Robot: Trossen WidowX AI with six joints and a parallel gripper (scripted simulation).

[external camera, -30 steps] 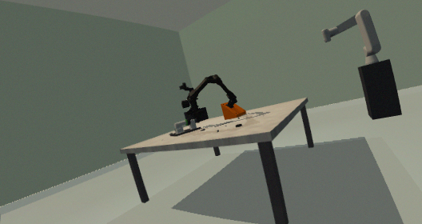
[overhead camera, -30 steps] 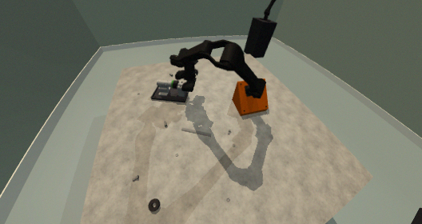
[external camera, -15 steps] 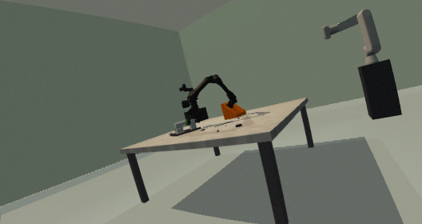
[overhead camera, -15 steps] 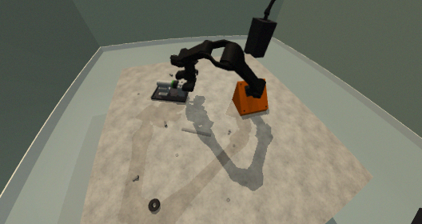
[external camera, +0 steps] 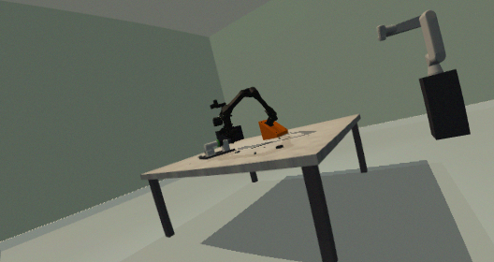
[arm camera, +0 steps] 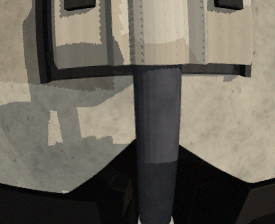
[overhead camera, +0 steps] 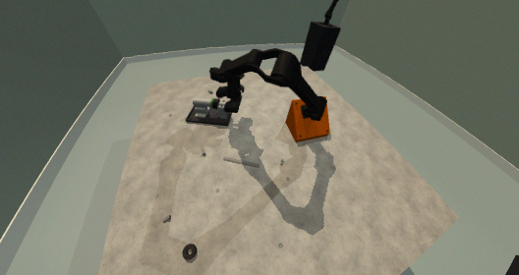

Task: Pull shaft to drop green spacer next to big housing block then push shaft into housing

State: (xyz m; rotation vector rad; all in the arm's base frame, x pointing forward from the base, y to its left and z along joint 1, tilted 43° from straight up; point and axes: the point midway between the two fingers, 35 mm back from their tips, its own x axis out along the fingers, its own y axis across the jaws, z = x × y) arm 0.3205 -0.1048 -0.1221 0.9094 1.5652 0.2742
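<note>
The dark grey shaft is 7 cm ahead of my gripper tip, 3 cm to the right of it and 3 cm above it. Round my gripper tip: green spacer (11 cm ahead, 5 cm to the right, 3 cm above).
</note>
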